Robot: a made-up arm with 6 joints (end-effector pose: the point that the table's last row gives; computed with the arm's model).
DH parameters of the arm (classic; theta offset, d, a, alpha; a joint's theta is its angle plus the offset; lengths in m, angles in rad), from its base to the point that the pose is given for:
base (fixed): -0.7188 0 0.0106 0
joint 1: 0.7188 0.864 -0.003 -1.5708
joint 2: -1.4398 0 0.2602 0
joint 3: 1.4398 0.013 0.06 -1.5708
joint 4: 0 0.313 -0.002 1.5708
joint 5: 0 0.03 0.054 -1.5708
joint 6: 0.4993 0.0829 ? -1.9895
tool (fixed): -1.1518 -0.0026 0 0
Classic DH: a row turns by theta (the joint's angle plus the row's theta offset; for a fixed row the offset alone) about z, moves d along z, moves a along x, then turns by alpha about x.
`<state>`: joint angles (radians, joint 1 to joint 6).
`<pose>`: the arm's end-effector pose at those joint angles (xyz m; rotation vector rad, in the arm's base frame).
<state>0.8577 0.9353 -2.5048 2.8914 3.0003 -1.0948</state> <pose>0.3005 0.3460 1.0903 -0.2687 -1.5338 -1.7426</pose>
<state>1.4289 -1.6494 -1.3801 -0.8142 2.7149 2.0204</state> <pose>0.0176 -0.1919 1.1409 -1.9814 0.4387 2.3319</pose>
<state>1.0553 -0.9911 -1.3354 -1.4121 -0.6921 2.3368</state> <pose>-0.1070 0.0652 1.2851 2.4564 1.5815 1.0388</pose>
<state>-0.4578 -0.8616 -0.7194 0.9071 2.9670 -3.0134</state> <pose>0.1095 0.0467 1.0686 1.0617 1.2274 2.1352</pose>
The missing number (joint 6, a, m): -0.0332
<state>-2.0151 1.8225 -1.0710 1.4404 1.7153 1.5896</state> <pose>0.0860 -0.1111 0.4230 0.9490 -1.0196 -0.1700</pose>
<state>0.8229 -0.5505 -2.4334 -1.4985 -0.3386 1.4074</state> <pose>-0.1087 0.0237 1.4679 2.1957 -0.6165 1.9408</pose>
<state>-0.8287 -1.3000 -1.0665 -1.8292 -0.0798 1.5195</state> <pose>0.0888 0.0092 1.2338 0.9804 -1.6720 0.1102</pose>
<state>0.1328 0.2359 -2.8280 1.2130 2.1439 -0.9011</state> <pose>0.1918 0.1176 1.3763 1.1197 1.0880 0.7711</pose>
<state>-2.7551 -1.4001 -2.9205 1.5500 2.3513 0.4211</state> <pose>0.5591 0.1083 0.9407 0.3630 -1.2865 -1.7161</pose>
